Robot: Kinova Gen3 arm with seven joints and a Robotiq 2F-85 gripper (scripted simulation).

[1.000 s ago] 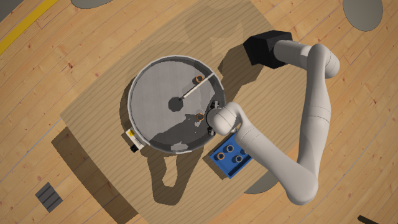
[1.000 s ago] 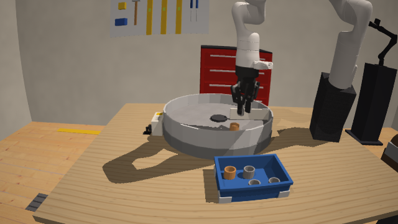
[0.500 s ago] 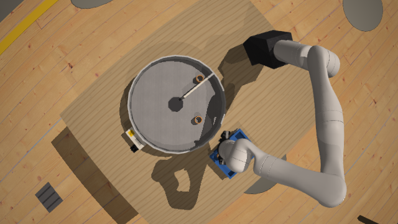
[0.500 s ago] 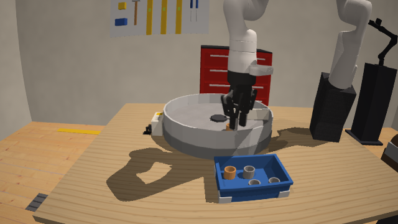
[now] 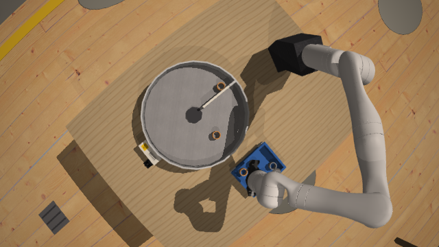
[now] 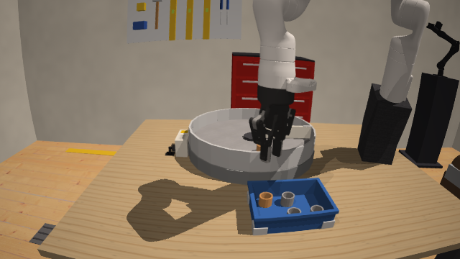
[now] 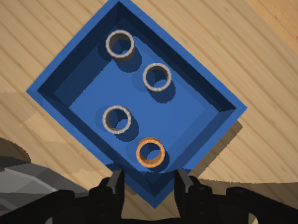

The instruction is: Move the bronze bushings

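The blue crate is 60 mm behind my hand, 30 mm to the left of it and 120 mm below it. Round my hand: grey turntable disc (60 mm ahead, 300 mm to the right, 90 mm below).
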